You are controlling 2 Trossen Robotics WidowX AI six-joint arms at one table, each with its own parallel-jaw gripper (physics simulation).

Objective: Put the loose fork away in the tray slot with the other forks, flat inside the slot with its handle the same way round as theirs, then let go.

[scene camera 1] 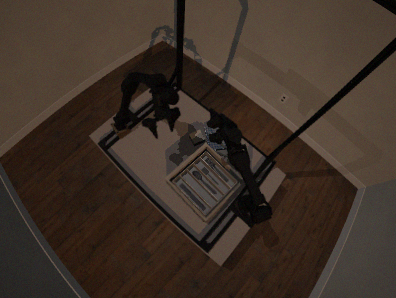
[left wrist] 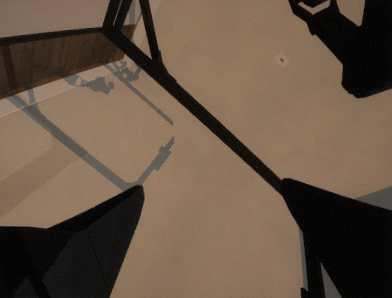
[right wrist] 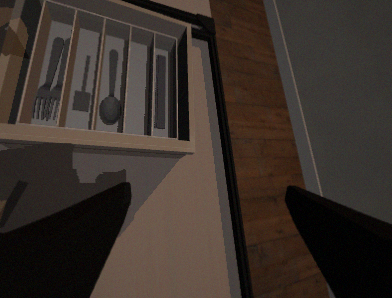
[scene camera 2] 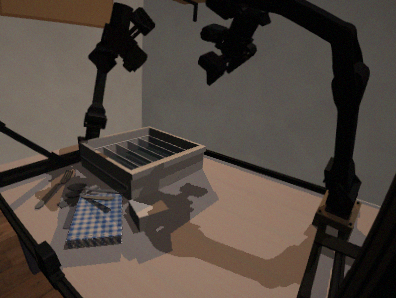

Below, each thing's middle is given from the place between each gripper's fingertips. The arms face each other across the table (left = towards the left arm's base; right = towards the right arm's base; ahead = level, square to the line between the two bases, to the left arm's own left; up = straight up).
The small pale block (scene camera 2: 147,212) lies 420 mm below my left hand, 80 mm to the right of it and 30 mm behind it. Round my left hand: wooden cutlery tray (scene camera 1: 195,186) 410 mm below, 210 mm ahead, 130 mm to the left.
Now: the small pale block 23 cm behind my right hand, 7 cm to the left of it and 34 cm below it. From my right hand the other things lie so: wooden cutlery tray 28 cm to the left, 33 cm below.
